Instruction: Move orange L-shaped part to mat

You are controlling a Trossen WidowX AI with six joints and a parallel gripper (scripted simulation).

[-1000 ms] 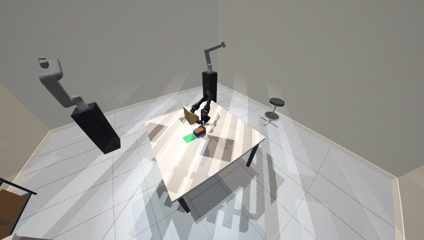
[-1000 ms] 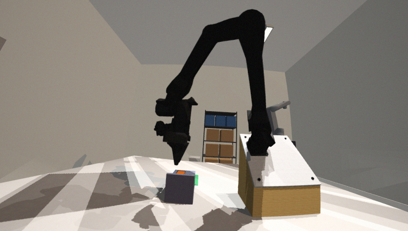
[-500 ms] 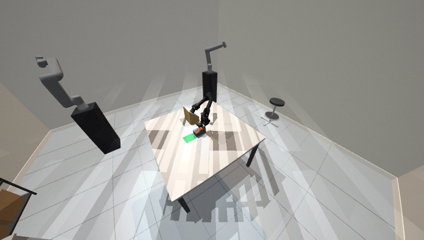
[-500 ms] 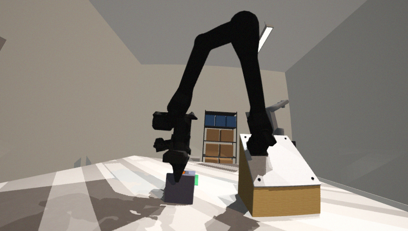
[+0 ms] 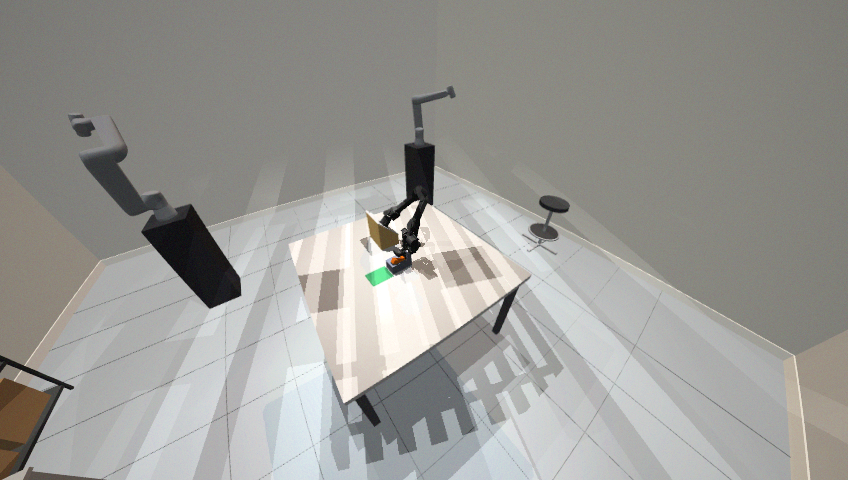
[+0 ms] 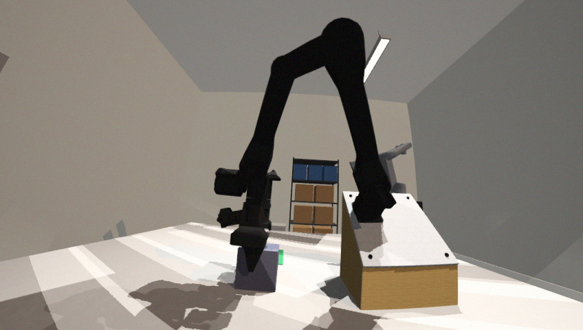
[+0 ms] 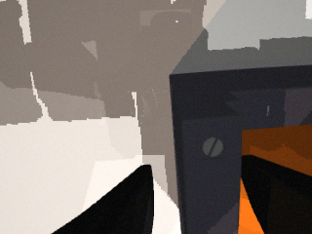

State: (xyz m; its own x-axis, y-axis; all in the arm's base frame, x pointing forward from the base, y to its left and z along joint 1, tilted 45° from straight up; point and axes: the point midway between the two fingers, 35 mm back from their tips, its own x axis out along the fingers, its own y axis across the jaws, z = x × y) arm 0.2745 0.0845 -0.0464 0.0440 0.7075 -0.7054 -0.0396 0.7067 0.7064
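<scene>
Right now my gripper tip is 1 cm past the orange L-shaped part and 6 cm to the left of it. Round my gripper tip: green mat 1 cm behind, 22 cm to the right, 6 cm below.
</scene>
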